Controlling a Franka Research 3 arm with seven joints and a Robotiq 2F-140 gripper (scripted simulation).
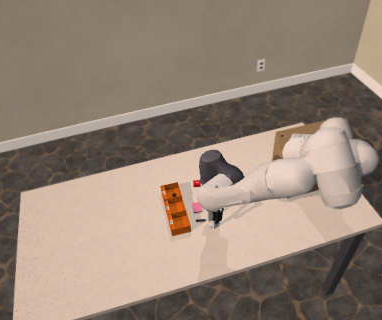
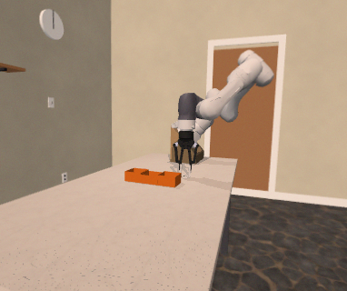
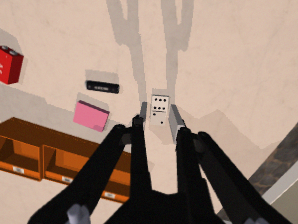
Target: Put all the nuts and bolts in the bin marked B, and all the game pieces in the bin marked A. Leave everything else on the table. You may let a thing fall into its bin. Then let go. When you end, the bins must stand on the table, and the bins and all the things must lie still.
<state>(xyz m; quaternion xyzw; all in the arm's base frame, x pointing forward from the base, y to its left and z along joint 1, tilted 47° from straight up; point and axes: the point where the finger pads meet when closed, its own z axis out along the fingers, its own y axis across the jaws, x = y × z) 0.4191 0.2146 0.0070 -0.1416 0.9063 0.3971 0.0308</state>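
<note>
Now: the orange bin 15 cm ahead of my hand, 11 cm to the right of it and 1 cm below it. From my hand the other things lie so: pink square (5 cm ahead, 10 cm to the right, 3 cm below); then white card (3 cm below); then black bar (1 cm behind, 9 cm to the right, 3 cm below).
</note>
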